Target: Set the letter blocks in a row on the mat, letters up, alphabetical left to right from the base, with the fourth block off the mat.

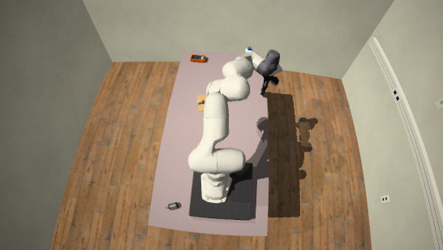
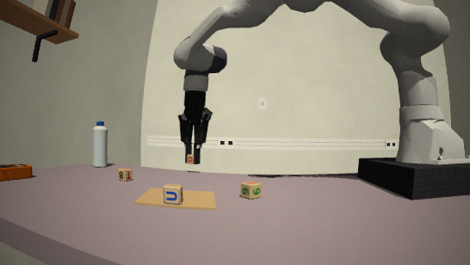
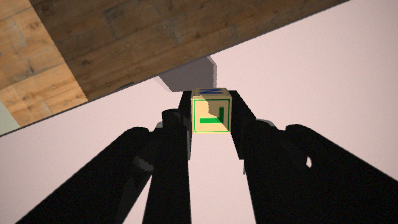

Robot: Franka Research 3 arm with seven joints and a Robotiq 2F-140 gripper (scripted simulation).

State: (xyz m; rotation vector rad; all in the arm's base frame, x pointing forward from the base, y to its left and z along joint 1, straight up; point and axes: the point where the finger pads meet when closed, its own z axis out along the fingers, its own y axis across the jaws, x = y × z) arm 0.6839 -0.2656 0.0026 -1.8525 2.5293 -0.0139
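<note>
My gripper is now 41 cm to the right of the tan mat, 12 cm past it and 6 cm above it. From my hand the other things lie so: small dark object 89 cm behind, 52 cm to the left, 5 cm below; white bottle 35 cm ahead, 13 cm to the left, 2 cm above; block 31 cm to the left, 8 cm ahead, 5 cm below.
</note>
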